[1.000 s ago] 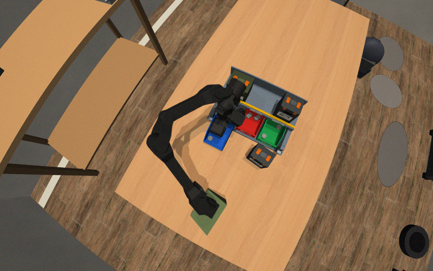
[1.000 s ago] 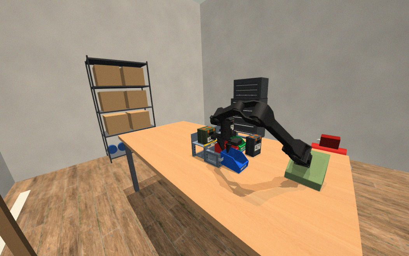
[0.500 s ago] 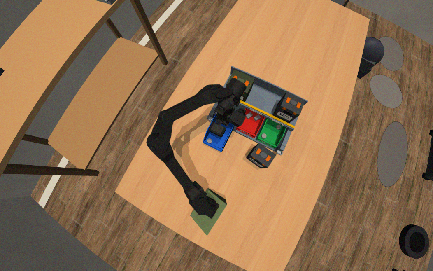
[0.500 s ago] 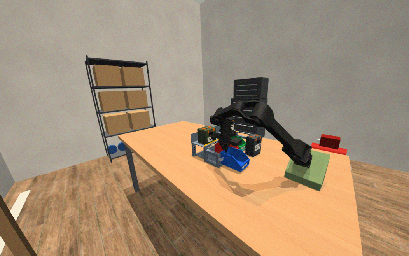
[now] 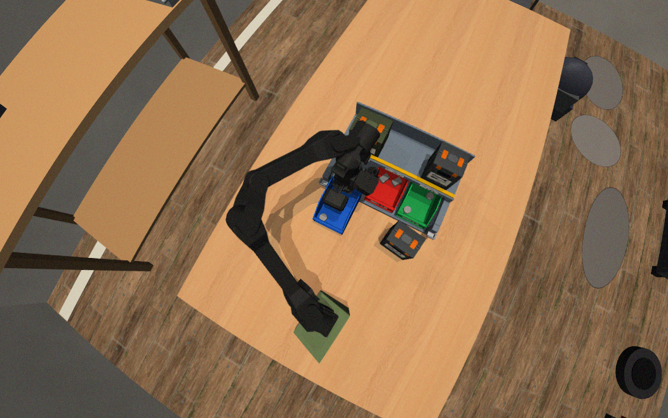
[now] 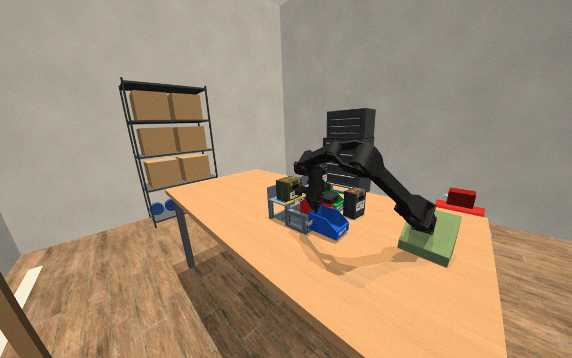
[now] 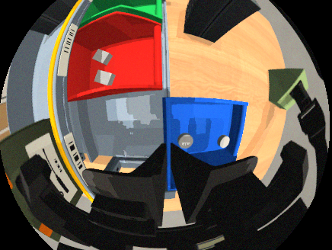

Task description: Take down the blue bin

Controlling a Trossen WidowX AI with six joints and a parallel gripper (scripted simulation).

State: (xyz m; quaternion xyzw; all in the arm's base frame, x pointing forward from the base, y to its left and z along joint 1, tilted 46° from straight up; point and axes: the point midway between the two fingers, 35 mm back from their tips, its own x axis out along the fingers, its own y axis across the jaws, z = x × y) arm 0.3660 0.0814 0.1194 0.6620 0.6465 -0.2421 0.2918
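The blue open bin lies 60 mm behind my hand and 50 mm below it. Also, from my hand: olive case (150 mm ahead, 50 mm above, 10 mm to the left); then red bin (110 mm to the right, 80 mm ahead, 60 mm below); then green bin (220 mm to the right, 80 mm ahead, 60 mm below).
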